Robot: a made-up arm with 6 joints.
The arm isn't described. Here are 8 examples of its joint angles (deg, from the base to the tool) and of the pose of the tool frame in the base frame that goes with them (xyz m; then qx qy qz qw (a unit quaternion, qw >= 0)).
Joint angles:
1: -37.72 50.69 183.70 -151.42 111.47 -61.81
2: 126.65 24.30 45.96 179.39 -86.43 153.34
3: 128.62 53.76 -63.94 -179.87 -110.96 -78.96
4: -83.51 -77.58 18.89 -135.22 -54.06 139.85
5: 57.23 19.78 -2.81 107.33 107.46 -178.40
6: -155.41 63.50 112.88 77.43 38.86 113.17
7: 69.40 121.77 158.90 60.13 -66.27 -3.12
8: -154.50 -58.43 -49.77 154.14 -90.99 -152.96
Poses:
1: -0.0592 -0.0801 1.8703 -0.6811 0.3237 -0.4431 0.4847
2: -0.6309 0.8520 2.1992 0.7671 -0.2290 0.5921 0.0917
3: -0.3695 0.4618 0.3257 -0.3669 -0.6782 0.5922 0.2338
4: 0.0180 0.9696 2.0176 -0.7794 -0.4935 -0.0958 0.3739
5: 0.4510 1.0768 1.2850 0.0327 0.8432 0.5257 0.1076
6: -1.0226 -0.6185 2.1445 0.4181 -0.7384 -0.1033 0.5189
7: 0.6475 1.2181 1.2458 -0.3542 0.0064 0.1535 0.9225
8: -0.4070 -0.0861 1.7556 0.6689 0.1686 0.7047 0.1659
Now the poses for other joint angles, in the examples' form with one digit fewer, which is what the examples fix.
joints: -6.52 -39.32 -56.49 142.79 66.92 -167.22
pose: 0.683 0.047 1.118 0.244 0.603 0.162 0.742
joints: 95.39 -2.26 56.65 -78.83 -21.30 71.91
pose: -0.125 0.481 2.569 0.302 -0.324 0.773 0.454
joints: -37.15 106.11 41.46 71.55 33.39 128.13
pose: 1.185 -0.751 -0.174 -0.921 -0.008 0.370 0.121
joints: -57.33 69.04 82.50 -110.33 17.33 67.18
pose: 0.885 -1.496 1.552 0.279 -0.279 -0.532 0.749
